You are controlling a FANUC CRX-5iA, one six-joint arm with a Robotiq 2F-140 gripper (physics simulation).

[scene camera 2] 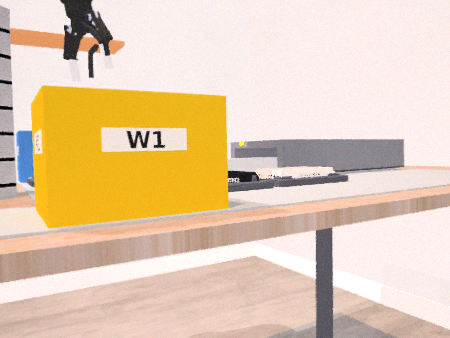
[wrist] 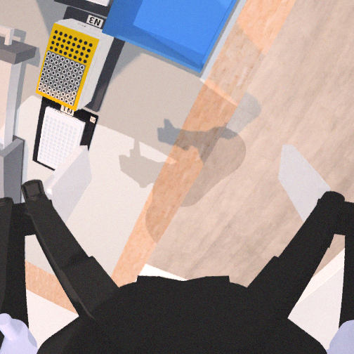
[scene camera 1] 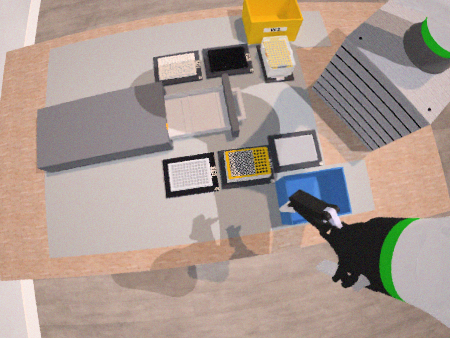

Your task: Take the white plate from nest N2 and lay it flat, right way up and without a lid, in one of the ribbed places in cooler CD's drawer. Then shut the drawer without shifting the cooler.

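Frame: origin at the arm's base, x ahead, y left, z up, level; metres.
Seen in the pictures: gripper, between the fingertips: (scene camera 2: pixel 92 75) (scene camera 1: pixel 303 236); arm's base, origin of its link: (scene camera 1: pixel 427 48).
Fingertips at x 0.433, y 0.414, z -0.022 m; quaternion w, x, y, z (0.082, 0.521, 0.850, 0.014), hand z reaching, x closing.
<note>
Pixels of each thing's top centre, then the offset from my fingertips to it.
- second white plate, centre of its top: (scene camera 1: pixel 189 174) dx +0.240, dy -0.198, dz -0.261 m
- yellow-topped rack, centre of its top: (scene camera 1: pixel 248 162) dx +0.066, dy -0.205, dz -0.211 m
- pale grey plate, centre of its top: (scene camera 1: pixel 296 149) dx -0.100, dy -0.239, dz -0.268 m
- blue bin, centre of its top: (scene camera 1: pixel 318 195) dx -0.110, dy -0.084, dz -0.168 m
- black plate, centre of its top: (scene camera 1: pixel 227 57) dx +0.078, dy -0.589, dz -0.261 m
- clear box with yellow top, centre of its top: (scene camera 1: pixel 279 50) dx -0.090, dy -0.568, dz -0.210 m
- yellow bin W1, centre of its top: (scene camera 2: pixel 124 100) (scene camera 1: pixel 273 6) dx -0.093, dy -0.725, dz -0.168 m
A white plate (scene camera 1: pixel 178 66) (scene camera 2: pixel 302 172) lies flat in a dark nest behind the grey cooler's drawer; its nest label is too small to read. A second white plate (scene camera 1: pixel 190 175) (wrist: pixel 61 136) lies in the front black nest, labelled N1 in the wrist view. The grey cooler (scene camera 1: pixel 100 125) (scene camera 2: pixel 345 155) has its drawer (scene camera 1: pixel 195 114) pulled out, with thin ribs and no plate showing in it. The drawer front (scene camera 1: pixel 231 106) (wrist: pixel 15 52) carries a pale handle. My gripper (scene camera 1: pixel 306 236) (scene camera 2: pixel 92 66) (wrist: pixel 184 161) is open and empty, high above the table's front edge, away from both white plates.
A yellow-topped rack (scene camera 1: pixel 247 164) (wrist: pixel 67 65), a pale grey plate (scene camera 1: pixel 295 149) and a blue bin (scene camera 1: pixel 336 187) (wrist: pixel 200 30) stand along the front. A black plate (scene camera 1: pixel 227 59), a clear box with yellow top (scene camera 1: pixel 277 55) and yellow bin W1 (scene camera 1: pixel 270 30) (scene camera 2: pixel 130 180) stand behind.
</note>
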